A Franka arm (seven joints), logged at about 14 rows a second.
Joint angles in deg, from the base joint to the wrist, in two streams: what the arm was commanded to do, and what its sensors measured. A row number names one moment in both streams.
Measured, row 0:
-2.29 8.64 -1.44 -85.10 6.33 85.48 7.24
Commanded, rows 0 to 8:
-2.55 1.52 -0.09 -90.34 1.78 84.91 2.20
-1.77 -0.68 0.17 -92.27 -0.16 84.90 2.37
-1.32 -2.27 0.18 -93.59 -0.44 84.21 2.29
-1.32 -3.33 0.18 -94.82 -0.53 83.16 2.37
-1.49 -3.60 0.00 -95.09 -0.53 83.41 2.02
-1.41 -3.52 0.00 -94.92 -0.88 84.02 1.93
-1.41 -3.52 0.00 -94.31 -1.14 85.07 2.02
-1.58 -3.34 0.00 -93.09 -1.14 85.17 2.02
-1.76 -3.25 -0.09 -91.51 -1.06 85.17 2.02
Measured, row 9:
-1.51 -2.40 -0.04 -92.72 0.09 84.77 2.86
